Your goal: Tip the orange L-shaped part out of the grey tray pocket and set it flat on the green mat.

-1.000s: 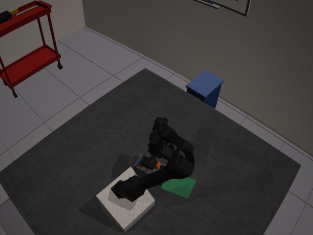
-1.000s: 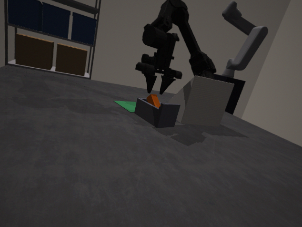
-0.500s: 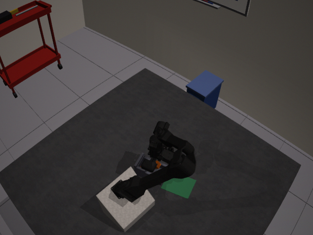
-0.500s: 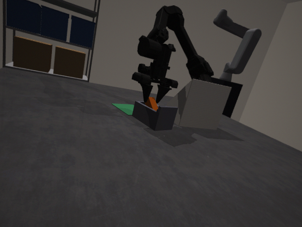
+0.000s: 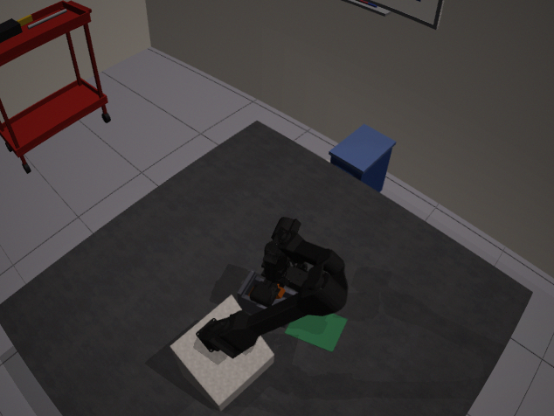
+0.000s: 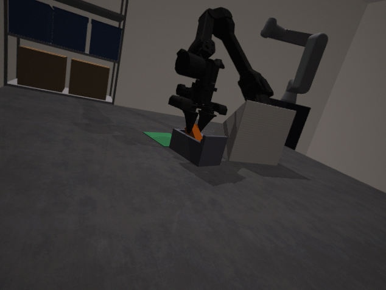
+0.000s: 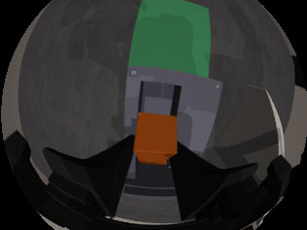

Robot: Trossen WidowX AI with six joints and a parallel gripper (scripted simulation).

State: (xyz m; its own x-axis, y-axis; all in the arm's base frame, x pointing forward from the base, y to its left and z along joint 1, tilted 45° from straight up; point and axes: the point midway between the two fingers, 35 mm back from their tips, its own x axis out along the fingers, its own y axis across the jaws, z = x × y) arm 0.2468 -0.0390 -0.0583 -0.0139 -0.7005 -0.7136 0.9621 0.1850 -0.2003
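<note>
The green mat lies 140 mm to the right of my gripper tip, 80 mm below it and 20 mm ahead of it. Round my gripper tip: orange L-shaped part (30 mm to the left, 30 mm below, 30 mm behind).
</note>
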